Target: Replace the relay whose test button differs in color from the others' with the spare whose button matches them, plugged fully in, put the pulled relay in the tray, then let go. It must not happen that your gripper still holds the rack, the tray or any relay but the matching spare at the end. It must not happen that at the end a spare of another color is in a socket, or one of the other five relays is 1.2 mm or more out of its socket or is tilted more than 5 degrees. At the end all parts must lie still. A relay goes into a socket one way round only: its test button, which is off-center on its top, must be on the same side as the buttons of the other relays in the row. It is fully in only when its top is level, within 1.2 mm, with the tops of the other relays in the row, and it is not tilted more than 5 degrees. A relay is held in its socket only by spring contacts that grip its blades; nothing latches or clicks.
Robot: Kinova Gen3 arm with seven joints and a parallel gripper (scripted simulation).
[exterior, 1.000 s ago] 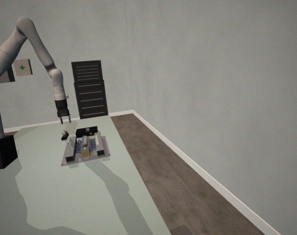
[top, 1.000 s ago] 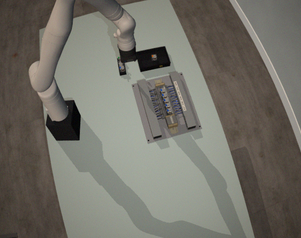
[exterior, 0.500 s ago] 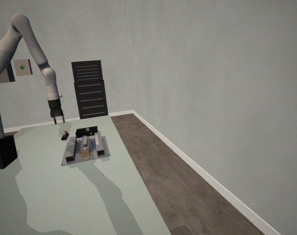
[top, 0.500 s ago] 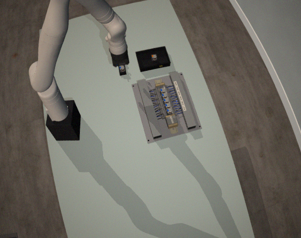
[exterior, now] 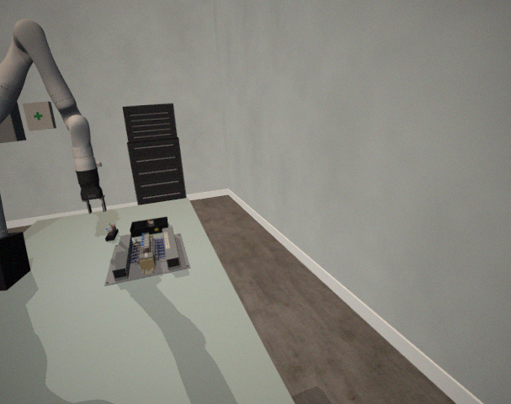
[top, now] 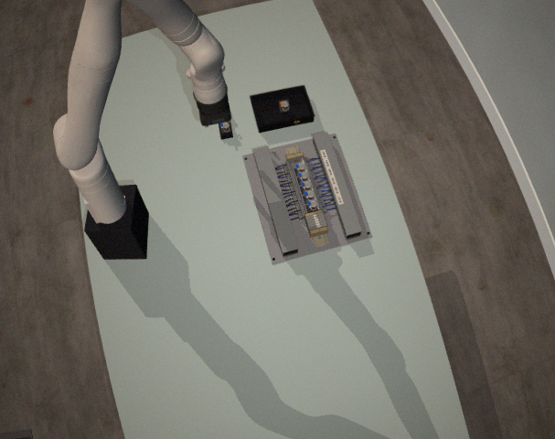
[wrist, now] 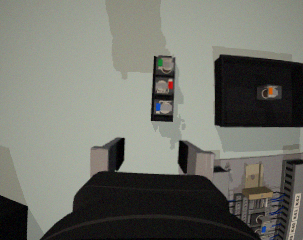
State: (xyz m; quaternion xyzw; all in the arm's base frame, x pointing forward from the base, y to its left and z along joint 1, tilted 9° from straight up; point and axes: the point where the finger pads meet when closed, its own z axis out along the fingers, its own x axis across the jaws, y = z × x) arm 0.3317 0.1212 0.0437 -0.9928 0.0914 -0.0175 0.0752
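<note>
The spare holder lies 3 cm ahead of my hand, 7 cm to the left of it and 15 cm below it. The rest, counted from my hand: black tray 20 cm ahead, 5 cm to the left, 14 cm below.
</note>
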